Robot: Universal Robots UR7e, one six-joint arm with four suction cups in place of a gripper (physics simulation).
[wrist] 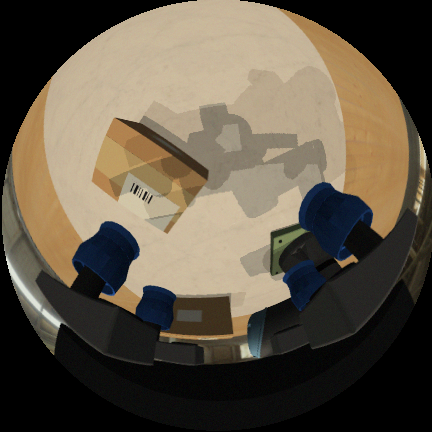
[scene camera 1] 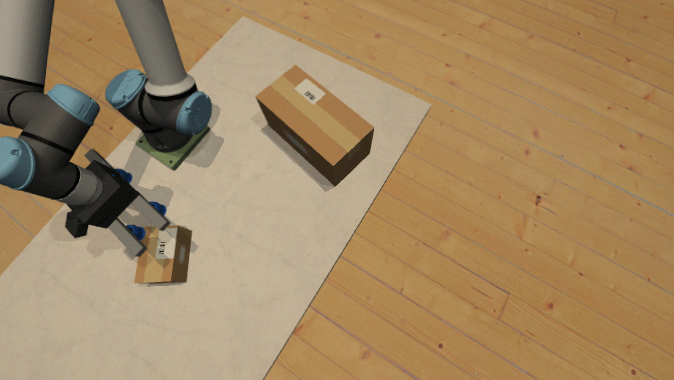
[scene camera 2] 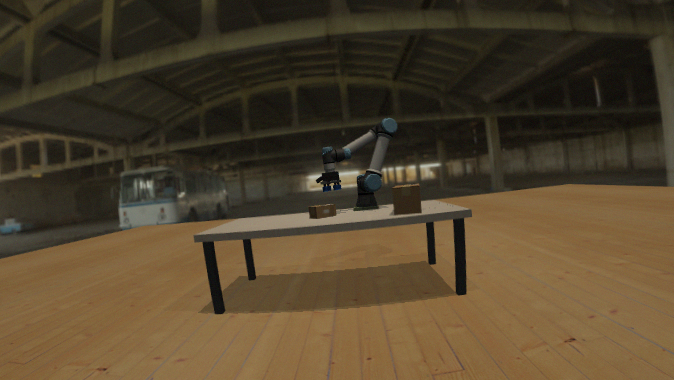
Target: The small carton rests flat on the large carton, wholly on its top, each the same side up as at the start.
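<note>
The small carton lies flat on the table, its taped and labelled face up. The large carton stands on the table, also with tape and a label on top. The two cartons are well apart. My suction gripper is open, with nothing on its blue cups. It hangs above the table, higher than the small carton and a little to its side, and its bars overlap that carton's edge in scene camera 1. One cup is hidden there.
The pale table carries both cartons and the arm's green base plate. The base plate lies between the cartons, towards the table's back edge. The large carton is near the table's right end in scene camera 2.
</note>
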